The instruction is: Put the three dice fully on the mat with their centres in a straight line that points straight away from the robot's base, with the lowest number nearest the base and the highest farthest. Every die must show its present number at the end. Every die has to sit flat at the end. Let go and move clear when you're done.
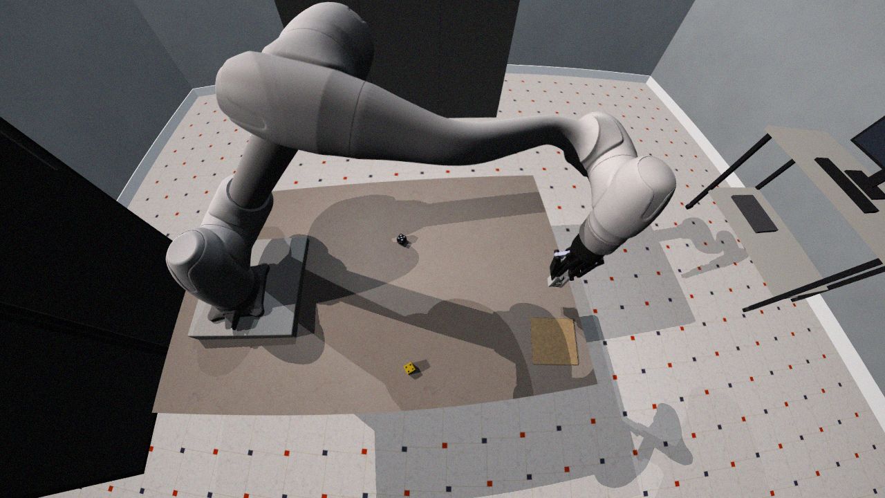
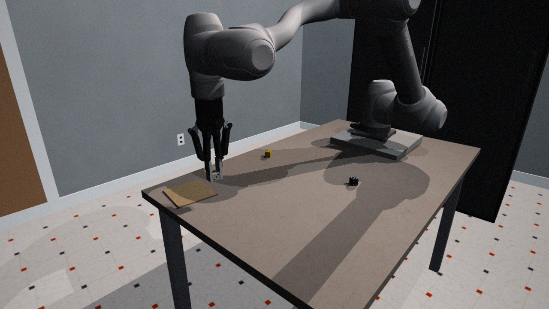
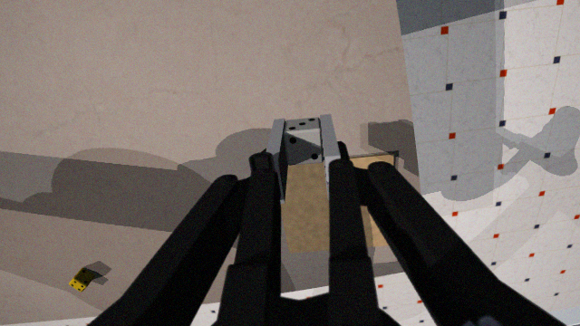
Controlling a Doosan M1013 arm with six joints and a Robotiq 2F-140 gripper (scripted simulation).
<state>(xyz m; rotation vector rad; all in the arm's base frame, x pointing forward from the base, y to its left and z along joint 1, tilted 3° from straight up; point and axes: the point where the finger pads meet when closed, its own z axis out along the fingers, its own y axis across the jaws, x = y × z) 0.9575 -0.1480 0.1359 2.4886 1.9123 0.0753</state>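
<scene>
Now: hand 1 cm past the tan mat, 15 cm to the left of it and 13 cm above it. From my hand the other things lie so: black die (42 cm behind, 27 cm to the left, 12 cm below); yellow die (45 cm behind, 15 cm to the right, 12 cm below); grey die (2 cm below).
</scene>
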